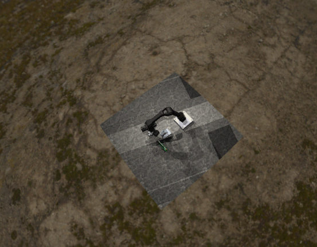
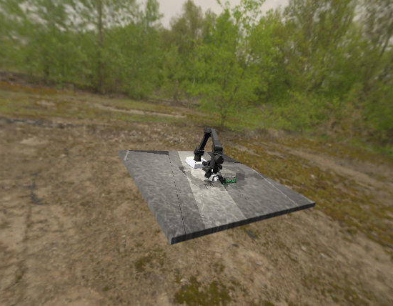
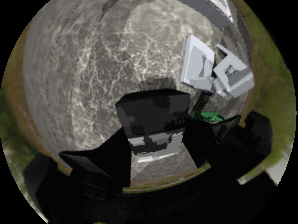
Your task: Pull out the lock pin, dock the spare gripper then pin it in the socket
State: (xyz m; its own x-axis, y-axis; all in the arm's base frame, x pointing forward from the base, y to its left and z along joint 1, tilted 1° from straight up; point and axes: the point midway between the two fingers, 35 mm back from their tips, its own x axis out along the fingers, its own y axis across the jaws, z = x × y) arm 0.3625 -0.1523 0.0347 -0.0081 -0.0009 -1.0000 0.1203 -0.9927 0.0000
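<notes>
Now: the spare gripper 20 mm above my gripper tip and 10 mm ahead of it. The rest, counted from my gripper tip: green mount 210 mm to the left, 30 mm below, 30 mm ahead; then grey mount 120 mm to the left, 80 mm behind, 10 mm above.
</notes>
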